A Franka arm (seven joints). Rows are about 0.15 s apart.
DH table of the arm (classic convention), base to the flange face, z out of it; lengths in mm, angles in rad. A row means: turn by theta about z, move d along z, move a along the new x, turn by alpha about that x. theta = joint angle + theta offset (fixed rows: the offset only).
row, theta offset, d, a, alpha
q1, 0, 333, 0, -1.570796
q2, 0, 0, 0, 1.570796
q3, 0, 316, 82.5, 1.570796
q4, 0, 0, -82.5, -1.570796
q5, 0, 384, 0, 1.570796
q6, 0, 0, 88, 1.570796
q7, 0, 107, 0, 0
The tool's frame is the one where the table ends.
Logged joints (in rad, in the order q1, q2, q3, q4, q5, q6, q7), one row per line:
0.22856, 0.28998, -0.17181, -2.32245, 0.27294, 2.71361, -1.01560
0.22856, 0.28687, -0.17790, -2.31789, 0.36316, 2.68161, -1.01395
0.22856, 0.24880, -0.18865, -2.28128, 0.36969, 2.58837, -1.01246
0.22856, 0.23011, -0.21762, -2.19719, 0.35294, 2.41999, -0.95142
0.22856, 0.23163, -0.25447, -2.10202, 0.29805, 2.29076, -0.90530
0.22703, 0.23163, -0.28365, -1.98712, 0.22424, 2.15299, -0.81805
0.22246, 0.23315, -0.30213, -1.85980, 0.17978, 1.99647, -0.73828
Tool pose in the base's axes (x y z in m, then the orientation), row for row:
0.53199, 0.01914, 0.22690, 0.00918, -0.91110, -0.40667, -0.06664
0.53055, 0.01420, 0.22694, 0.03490, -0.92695, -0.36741, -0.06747
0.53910, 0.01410, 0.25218, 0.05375, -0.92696, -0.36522, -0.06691
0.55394, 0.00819, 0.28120, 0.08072, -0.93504, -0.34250, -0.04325
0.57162, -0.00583, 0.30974, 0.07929, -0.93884, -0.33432, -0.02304
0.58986, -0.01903, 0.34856, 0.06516, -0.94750, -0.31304, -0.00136
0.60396, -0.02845, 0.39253, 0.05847, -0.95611, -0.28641, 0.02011
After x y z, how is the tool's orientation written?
As a quaternion, w x y z.
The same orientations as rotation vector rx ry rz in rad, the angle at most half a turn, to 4 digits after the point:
-2.8457, -1.2702, -0.2081
-2.8491, -1.1293, -0.2074
-2.8165, -1.1097, -0.2033
-2.7955, -1.0240, -0.1293
-2.8092, -1.0004, -0.0689
-2.8592, -0.9446, -0.0041
-2.8968, -0.8678, 0.0609

